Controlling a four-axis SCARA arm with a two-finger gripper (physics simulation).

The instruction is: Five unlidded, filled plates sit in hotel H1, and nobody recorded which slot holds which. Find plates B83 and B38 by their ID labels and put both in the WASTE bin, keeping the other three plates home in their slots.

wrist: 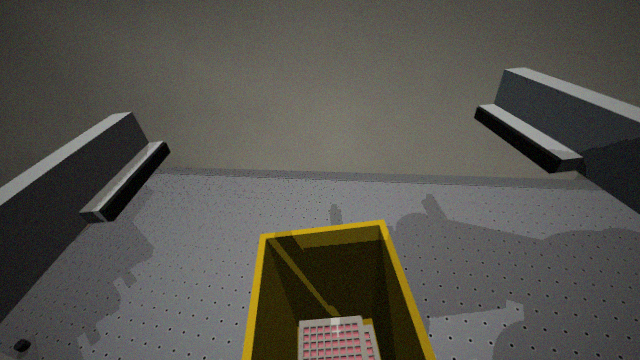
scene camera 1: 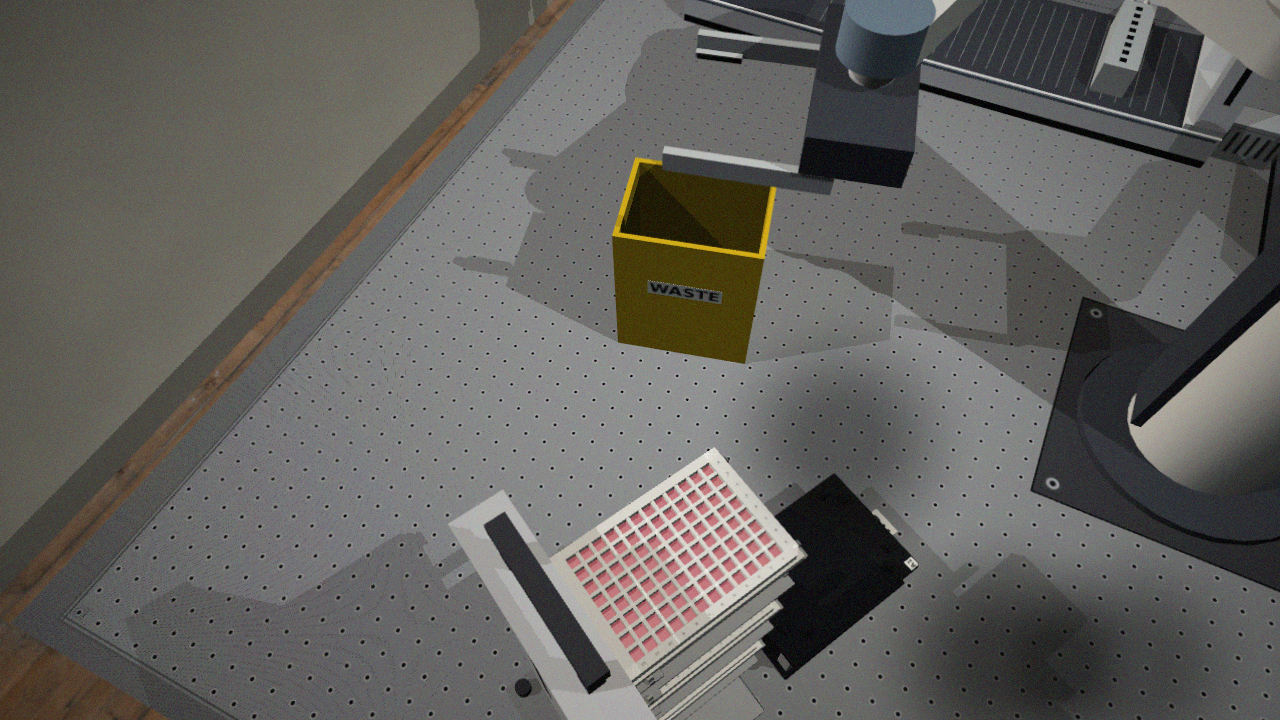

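Note:
My gripper is open and empty, its fingers spread wide above the yellow WASTE bin. In the wrist view a white plate with pink wells lies inside the bin, and part of another plate shows at its right edge, seemingly beneath it. Their ID labels do not show. Hotel H1 stands at the bottom of the scene view, with a pink-filled plate on top and edges of more plates below it. Their ID labels are not readable.
A black flat nest lies right of the hotel. The arm's black base plate is at the right. A dark ribbed deck with a pale slotted block stands at the back. The table's wooden edge runs along the left.

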